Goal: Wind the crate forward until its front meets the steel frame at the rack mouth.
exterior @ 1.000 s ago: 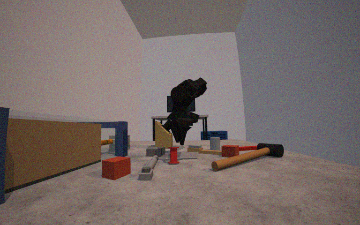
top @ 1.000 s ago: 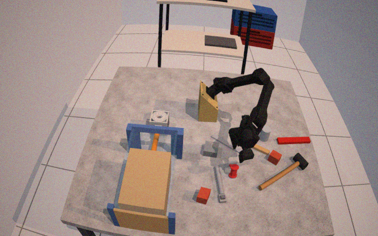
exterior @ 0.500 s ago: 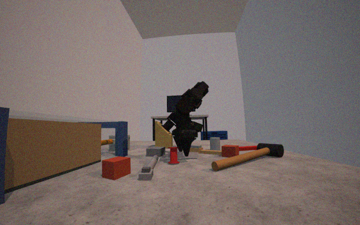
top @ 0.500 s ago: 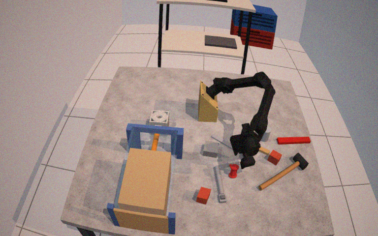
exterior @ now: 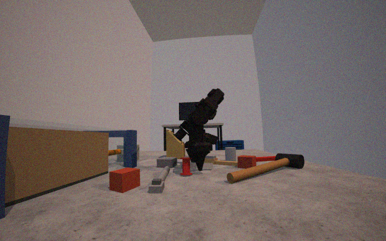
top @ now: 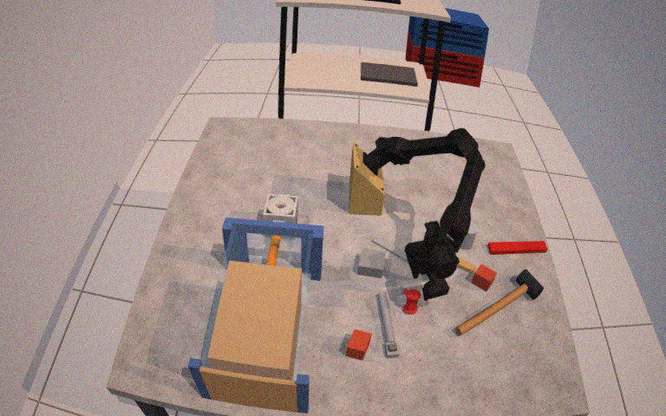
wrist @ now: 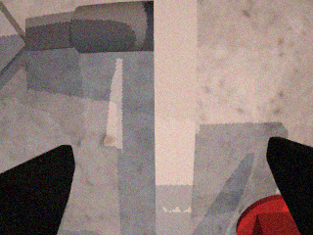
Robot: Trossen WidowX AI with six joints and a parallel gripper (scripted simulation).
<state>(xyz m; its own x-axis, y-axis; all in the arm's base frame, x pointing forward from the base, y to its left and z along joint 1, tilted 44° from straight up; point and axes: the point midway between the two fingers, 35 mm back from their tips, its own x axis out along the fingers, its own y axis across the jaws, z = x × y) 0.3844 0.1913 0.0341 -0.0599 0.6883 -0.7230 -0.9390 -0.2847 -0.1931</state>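
My gripper tip is now 10 mm short of the grey crank arm, 10 mm to the left of it and 10 mm below it. Also, from my gripper tip: red knob 50 mm ahead, 40 mm to the right, 20 mm above; then thin grey bar 140 mm behind, 50 mm to the right, 10 mm below; then grey block 80 mm behind, 140 mm to the right, 10 mm above.
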